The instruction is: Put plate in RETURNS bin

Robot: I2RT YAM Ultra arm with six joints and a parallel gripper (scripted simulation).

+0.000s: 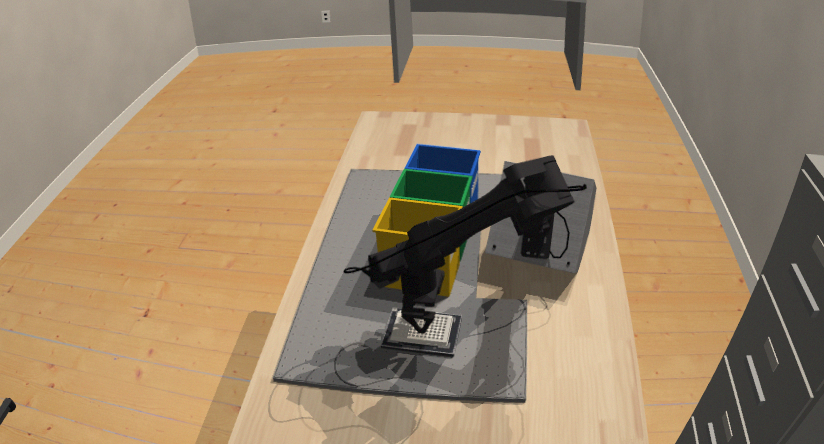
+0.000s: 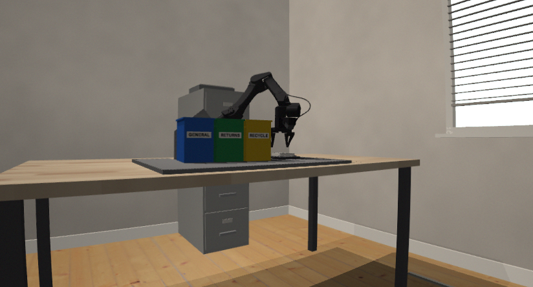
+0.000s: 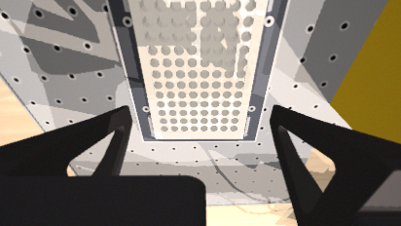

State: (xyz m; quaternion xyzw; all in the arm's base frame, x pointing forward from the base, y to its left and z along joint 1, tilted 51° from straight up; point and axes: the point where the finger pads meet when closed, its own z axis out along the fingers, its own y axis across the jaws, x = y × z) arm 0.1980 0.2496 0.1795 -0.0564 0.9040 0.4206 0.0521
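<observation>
Right now the white 96-well plate is 10 mm ahead of my hand and 40 mm below it. Also, from my hand: dark plate nest 10 mm ahead, 60 mm below; then green returns bin 90 mm ahead, 310 mm to the right, 30 mm above; then yellow recycle bin 80 mm ahead, 180 mm to the right, 30 mm above.
</observation>
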